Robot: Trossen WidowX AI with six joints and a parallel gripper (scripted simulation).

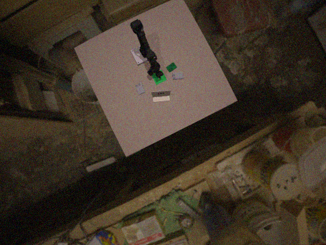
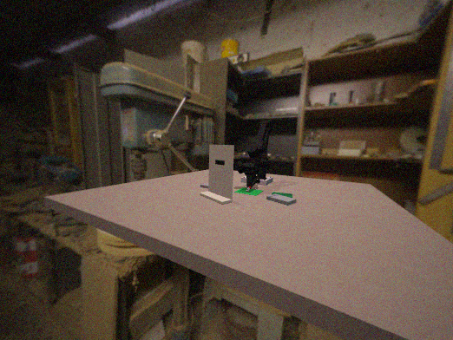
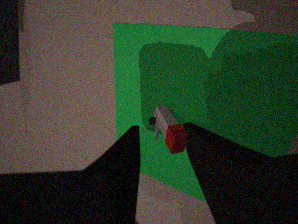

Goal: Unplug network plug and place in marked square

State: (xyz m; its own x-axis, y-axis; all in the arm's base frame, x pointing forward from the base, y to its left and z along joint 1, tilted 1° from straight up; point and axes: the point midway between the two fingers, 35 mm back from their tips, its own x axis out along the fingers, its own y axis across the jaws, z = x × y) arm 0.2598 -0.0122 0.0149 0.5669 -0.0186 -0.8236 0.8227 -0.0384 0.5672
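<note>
The plug is right at my gripper tip. Round my gripper tip: green square: 10 mm behind, 20 mm below; then upright panel: 180 mm ahead, 90 mm to the right, 90 mm above; then dark green tile: 30 mm behind, 170 mm to the left, 20 mm below.
</note>
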